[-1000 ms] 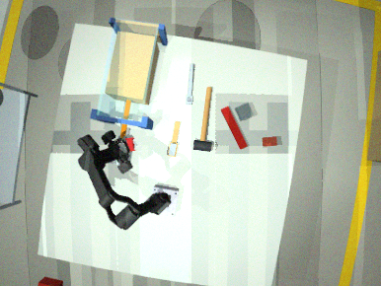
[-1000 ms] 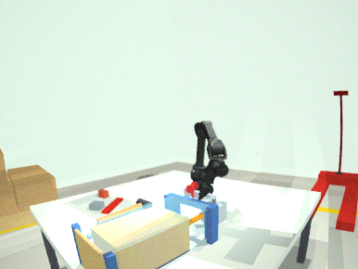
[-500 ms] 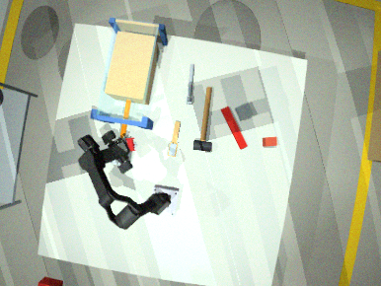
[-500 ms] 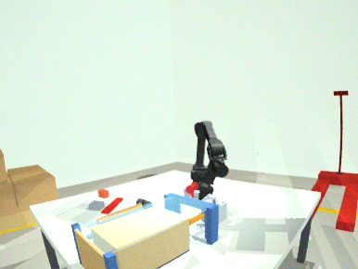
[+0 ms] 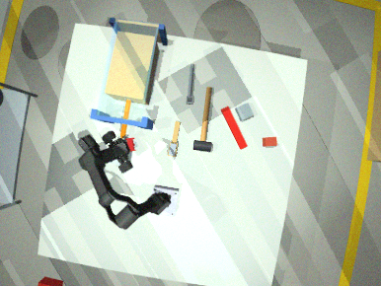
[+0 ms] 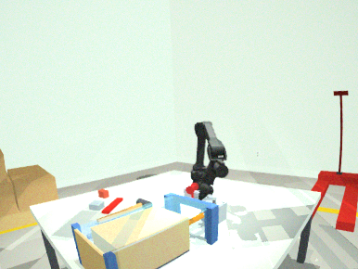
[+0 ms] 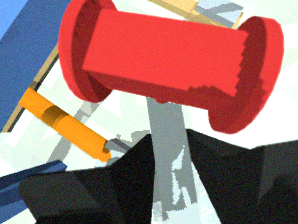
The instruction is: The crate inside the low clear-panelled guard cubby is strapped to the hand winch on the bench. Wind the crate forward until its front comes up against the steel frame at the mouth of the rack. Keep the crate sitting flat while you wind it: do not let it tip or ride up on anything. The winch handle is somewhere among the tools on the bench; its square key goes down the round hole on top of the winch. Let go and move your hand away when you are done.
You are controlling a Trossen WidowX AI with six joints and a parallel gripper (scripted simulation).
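The red grip is 5 cm above my gripper tip, 2 cm to the right of it and 2 cm ahead of it. Also, from my gripper tip: winch (8 cm below, 6 cm behind, 4 cm to the left); then winch handle (2 cm above, 1 cm to the left, 1 cm behind); then blue frame (11 cm ahead, 6 cm to the left).
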